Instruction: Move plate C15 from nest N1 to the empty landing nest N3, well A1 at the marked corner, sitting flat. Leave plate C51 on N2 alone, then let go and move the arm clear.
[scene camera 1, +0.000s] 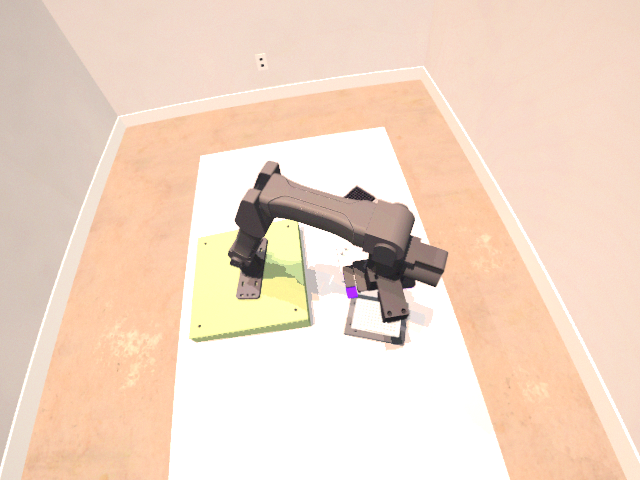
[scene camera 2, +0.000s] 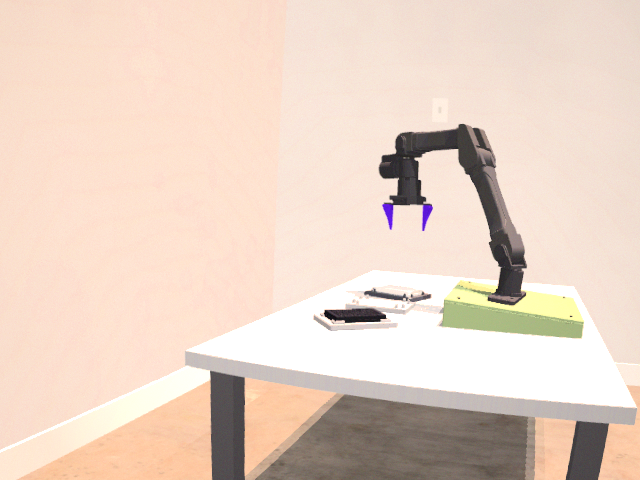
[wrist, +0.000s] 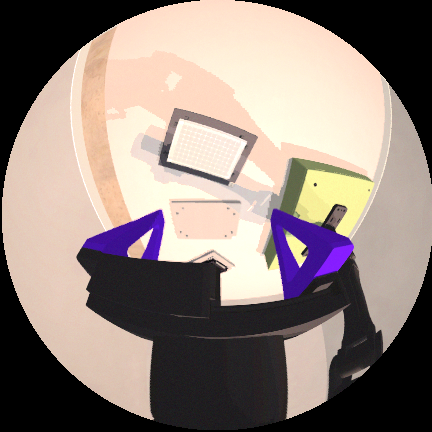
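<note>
A white plate sits in a dark grey nest. A pale empty nest lies beside it, with small posts around its top. A black plate sits in another pale nest, largely hidden by the arm and gripper body in scene camera 1 and the wrist view. No plate or nest labels are readable, nor is the marked corner. My gripper is open and empty, high above the nests, with its purple fingers wide apart.
The arm's base stands on a yellow-green block beside the row of nests. The white table carries the block and the nests. The arm's shadow falls between the block and the nests.
</note>
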